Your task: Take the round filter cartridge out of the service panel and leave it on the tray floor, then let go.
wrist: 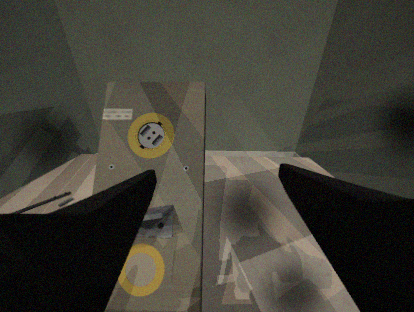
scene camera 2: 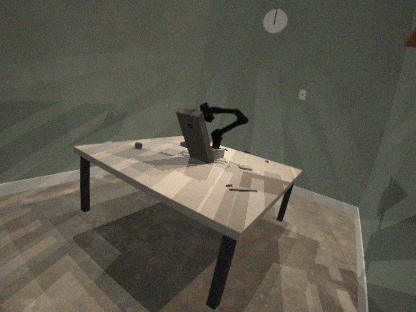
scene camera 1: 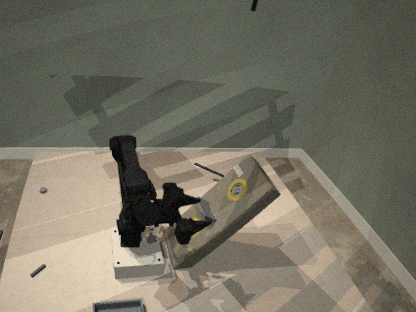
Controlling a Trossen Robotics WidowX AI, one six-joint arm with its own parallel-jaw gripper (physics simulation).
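The service panel [scene camera 1: 256, 177] [scene camera 2: 196, 139] [wrist: 192, 112] stands tilted on the table. The round grey filter cartridge [scene camera 1: 237, 189] [wrist: 151, 135], with two dark slots, sits in the upper yellow ring on its face. A lower yellow ring [wrist: 159, 270] surrounds a plain pale disc and is partly hidden by a finger. My gripper [scene camera 1: 207, 210] [scene camera 2: 205, 113] [wrist: 216, 172] is open and empty in front of the panel; in the wrist view the cartridge is up and left of the left fingertip. The dark tray [scene camera 1: 118, 302] is cut off at the bottom of scene camera 1.
A grey bracket [wrist: 167, 220] projects from the panel between the rings. The white robot base [scene camera 1: 137, 269] stands beside the panel's lower end. A thin dark rod [scene camera 1: 209, 170] [wrist: 42, 202] lies behind the panel. A short dark bar [scene camera 1: 38, 270] and a small grey piece [scene camera 1: 43, 190] lie at the left.
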